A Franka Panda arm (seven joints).
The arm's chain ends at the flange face. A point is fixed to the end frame.
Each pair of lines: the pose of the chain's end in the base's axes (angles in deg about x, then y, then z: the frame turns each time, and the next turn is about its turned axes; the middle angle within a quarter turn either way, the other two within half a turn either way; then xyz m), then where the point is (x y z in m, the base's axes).
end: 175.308 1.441 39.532 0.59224 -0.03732 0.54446
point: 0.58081 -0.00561 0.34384
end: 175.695 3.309 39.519 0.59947 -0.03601 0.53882
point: 0.59447 -0.00297 0.33816
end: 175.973 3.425 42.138 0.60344 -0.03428 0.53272
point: 0.60105 0.00044 0.33229
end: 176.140 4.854 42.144 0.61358 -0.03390 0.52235
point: 0.61612 0.00140 0.32203
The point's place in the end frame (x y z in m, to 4 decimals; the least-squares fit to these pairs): -0.0432 -0.0266 0.1970
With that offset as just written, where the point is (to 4 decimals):
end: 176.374 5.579 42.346 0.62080 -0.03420 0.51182
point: 0.6260 0.0020 0.3117
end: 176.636 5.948 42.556 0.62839 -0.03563 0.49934
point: 0.6350 0.0015 0.2994
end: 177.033 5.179 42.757 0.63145 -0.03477 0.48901
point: 0.6356 0.0038 0.2893
